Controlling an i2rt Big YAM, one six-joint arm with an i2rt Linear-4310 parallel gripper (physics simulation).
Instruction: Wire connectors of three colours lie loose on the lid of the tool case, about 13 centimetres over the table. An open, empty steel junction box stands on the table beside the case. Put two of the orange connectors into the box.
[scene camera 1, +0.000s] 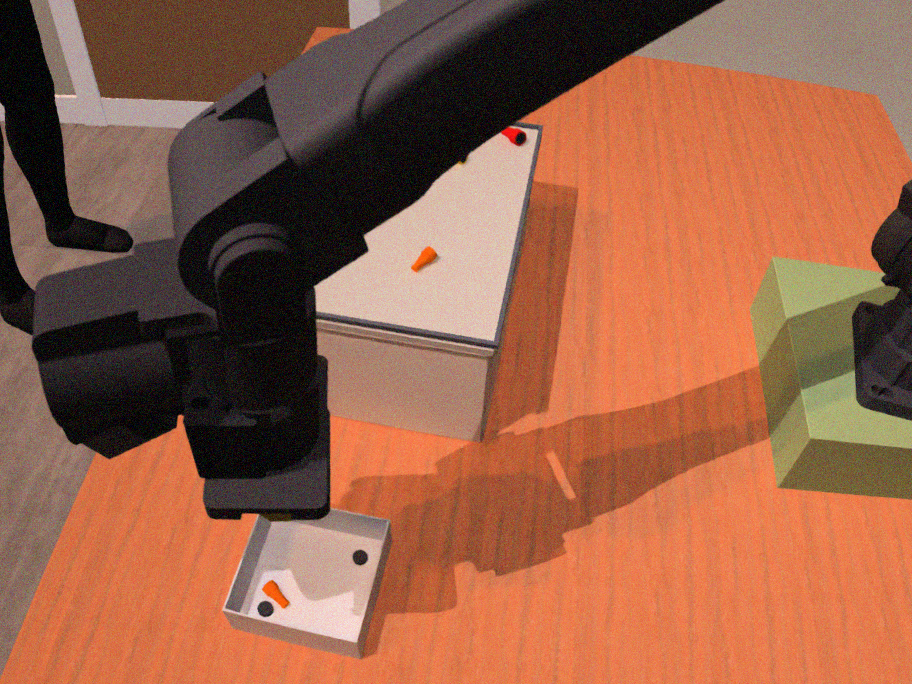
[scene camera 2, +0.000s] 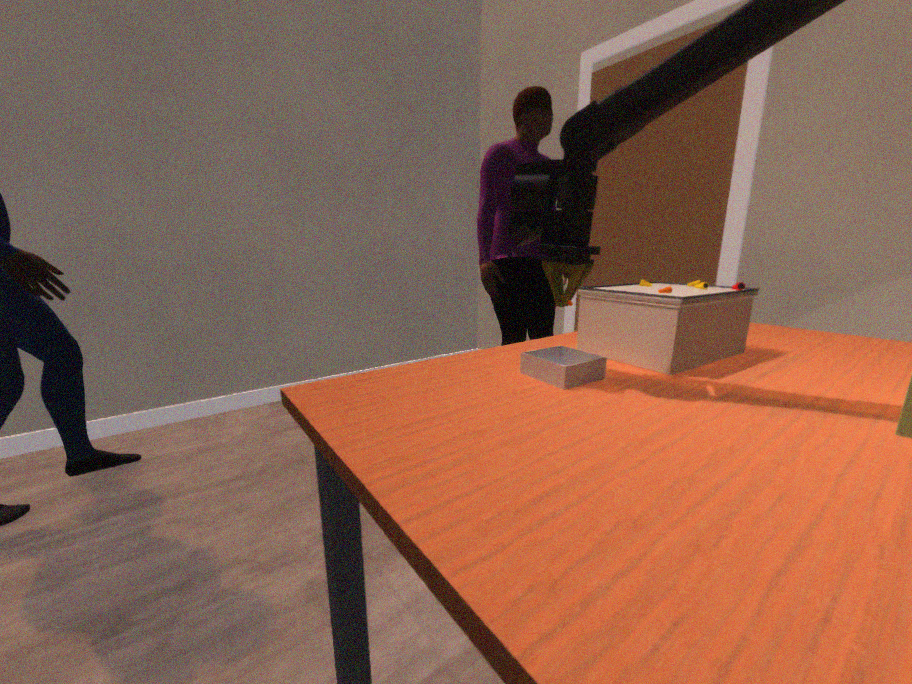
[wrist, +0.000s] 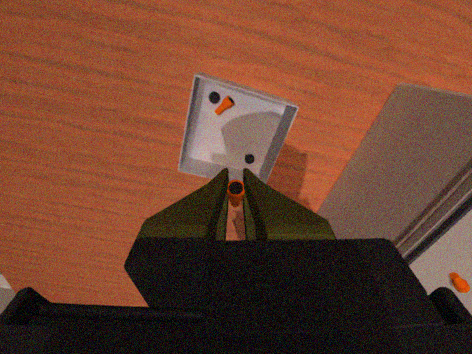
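Where they show: gripper, between the fingertips: (scene camera 1: 280, 510) (scene camera 2: 561, 306) (wrist: 235, 176); arm's base, origin of its link: (scene camera 1: 896, 367).
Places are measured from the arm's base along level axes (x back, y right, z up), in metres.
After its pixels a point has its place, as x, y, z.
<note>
My gripper (wrist: 235, 176) @[-0.445, -0.316, 0.042] (scene camera 2: 564, 303) @[-0.445, -0.316, 0.042] is shut on an orange connector (wrist: 235, 192) @[-0.445, -0.316, 0.060] (scene camera 2: 569, 302) @[-0.430, -0.313, 0.050], held between the fingertips above the near side of the box; in scene camera 1 the arm hides the fingertips. The steel junction box (scene camera 1: 294, 639) @[-0.430, -0.363, -0.067] (scene camera 2: 542, 368) @[-0.429, -0.363, -0.057] (wrist: 188, 125) @[-0.431, -0.362, -0.054] stands on the table beside the case. One orange connector (scene camera 1: 275, 593) @[-0.459, -0.334, -0.069] (wrist: 224, 105) @[-0.462, -0.333, -0.068] lies inside it, near a black round spot in a corner. Another orange connector (scene camera 1: 424, 259) @[-0.425, -0.081, 0.063] (scene camera 2: 665, 289) @[-0.425, -0.081, 0.063] (wrist: 459, 282) @[-0.429, -0.083, 0.063] lies on the lid of the tool case (scene camera 1: 471, 294) @[-0.380, -0.098, 0.055] (scene camera 2: 627, 332) @[-0.441, -0.153, -0.017] (wrist: 390, 150) @[-0.496, -0.159, -0.030].
A red connector (scene camera 1: 514, 135) @[-0.400, 0.110, 0.069] (scene camera 2: 738, 285) @[-0.398, 0.109, 0.066] and yellow connectors (scene camera 2: 645, 282) @[-0.540, 0.010, 0.065] (scene camera 2: 697, 284) @[-0.484, 0.111, 0.061] lie farther back on the lid; the arm hides part of the lid in scene camera 1. A green block (scene camera 1: 832, 294) @[-0.062, 0.076, 0.000] stands at the right under the arm's base. People (scene camera 2: 508, 198) stand beyond the table.
</note>
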